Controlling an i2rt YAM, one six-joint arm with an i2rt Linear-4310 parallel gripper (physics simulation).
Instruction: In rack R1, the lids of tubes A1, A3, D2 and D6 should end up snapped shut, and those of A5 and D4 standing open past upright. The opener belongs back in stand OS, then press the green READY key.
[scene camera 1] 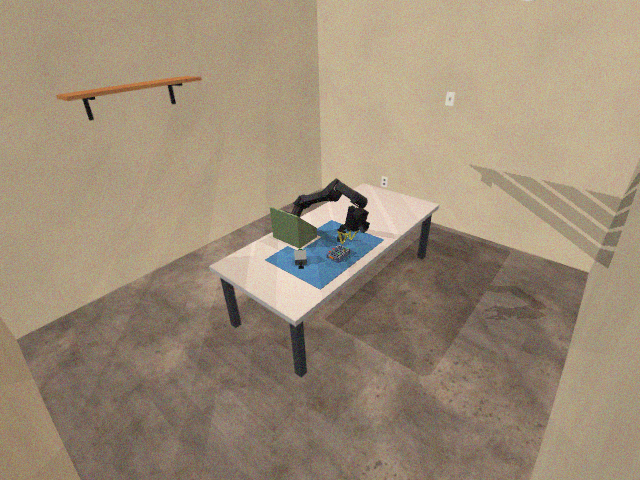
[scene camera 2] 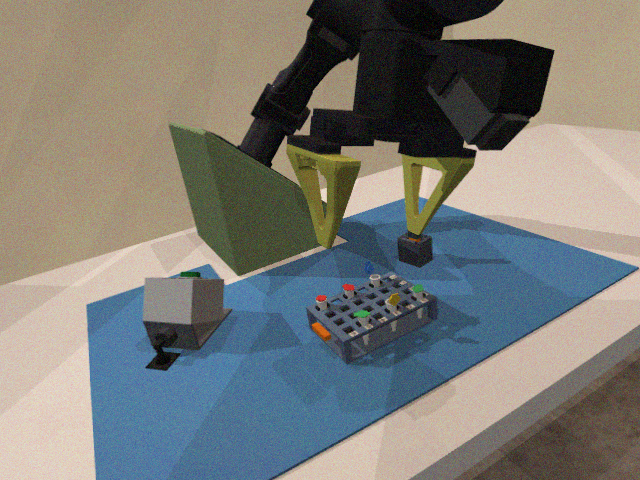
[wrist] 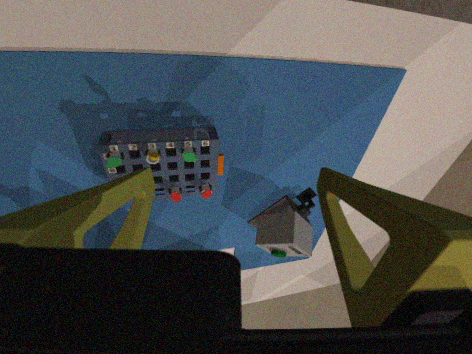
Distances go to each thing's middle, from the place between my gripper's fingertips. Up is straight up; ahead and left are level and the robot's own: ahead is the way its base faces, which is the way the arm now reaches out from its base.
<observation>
The grey box with green button (scene camera 2: 183, 312) lies 25 cm behind my hand, 11 cm to the right of it and 12 cm below it. The rest, counted from my hand: dark holder block (scene camera 2: 418, 254) 16 cm behind, 22 cm to the left, 14 cm below.
</observation>
